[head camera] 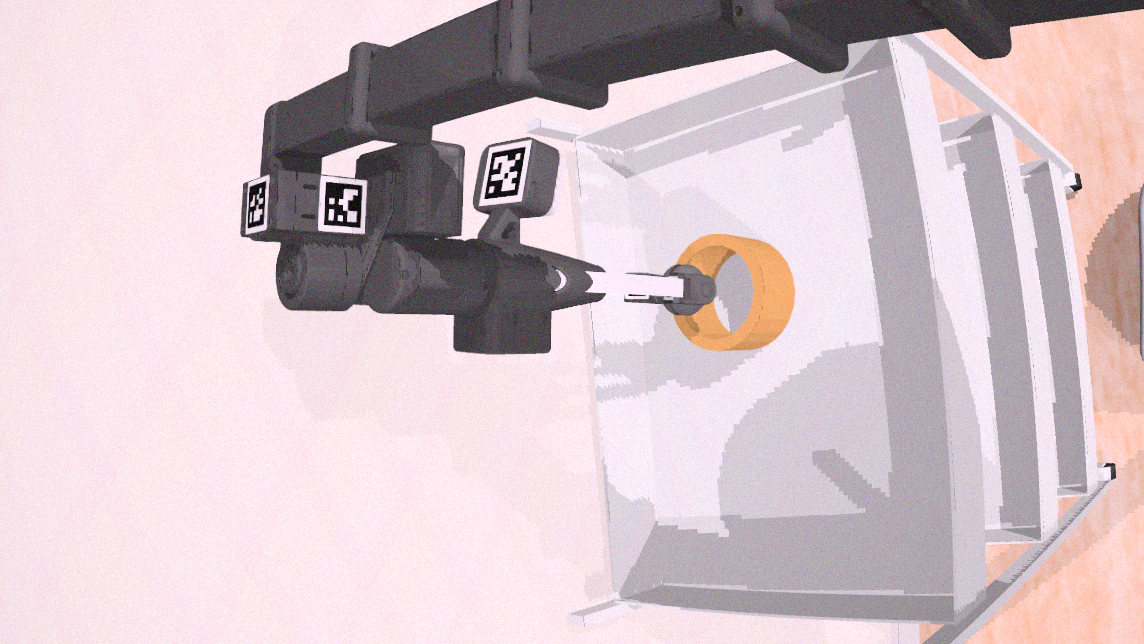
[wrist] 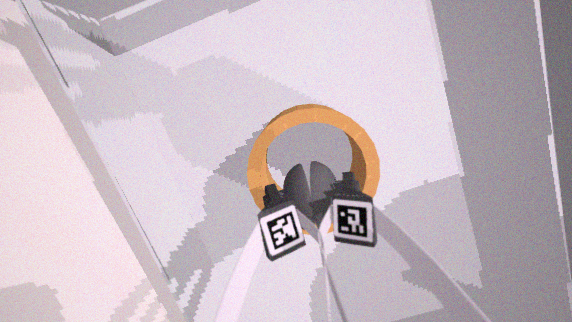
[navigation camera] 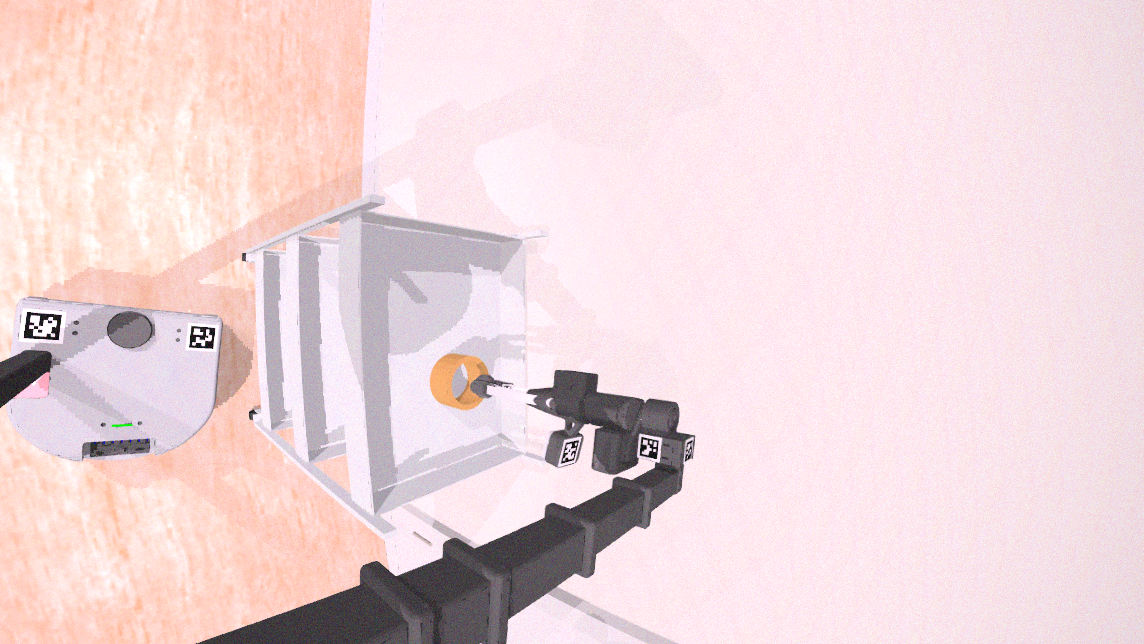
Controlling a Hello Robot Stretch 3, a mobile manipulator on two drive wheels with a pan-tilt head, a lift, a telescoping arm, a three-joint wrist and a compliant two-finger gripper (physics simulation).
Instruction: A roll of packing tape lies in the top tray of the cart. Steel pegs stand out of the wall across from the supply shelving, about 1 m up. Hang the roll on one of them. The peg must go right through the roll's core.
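Places are measured from the robot's base along level axes (x ahead, y left, z up), in metres.
Pixels of known places: gripper, between the fingertips: [head camera: 698, 290] [wrist: 309, 184] [navigation camera: 477, 384]; robot's base, origin of its link: [navigation camera: 131, 328].
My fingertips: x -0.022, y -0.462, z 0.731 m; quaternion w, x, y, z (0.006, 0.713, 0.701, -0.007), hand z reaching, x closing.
Ahead of a thing's pixels: the offset from my fingertips to its top centre. "spot": to the spot under its first point. Level surfaces: height alone.
The orange roll of packing tape {0.000 m ahead, 0.003 m left, 0.019 m down} [head camera: 773, 292] [navigation camera: 446, 380] [wrist: 313, 114] lies in the white top tray [head camera: 920, 336] [navigation camera: 361, 360] [wrist: 390, 75] of the cart, its open core facing up. My gripper [head camera: 694, 288] [navigation camera: 482, 385] [wrist: 309, 184] points down over the roll. Its dark fingertips are nearly together, with nothing between them. In the wrist view they overlap the near part of the core opening and hide part of the near rim. In the head view they overlap the rim's left side. Their exact height above the roll is unclear. The wall pegs do not show.
The tray's raised walls surround the roll. Lower cart shelves {spot: 0.036 m ahead, 0.175 m left, 0.334 m down} [head camera: 1012, 336] [navigation camera: 308, 360] show beneath the top tray. My extended arm [head camera: 448, 80] [navigation camera: 544, 552] passes beside the cart. My base [navigation camera: 120, 392] stands on the wood-coloured floor {0.731 m down} [navigation camera: 184, 120] next to the cart.
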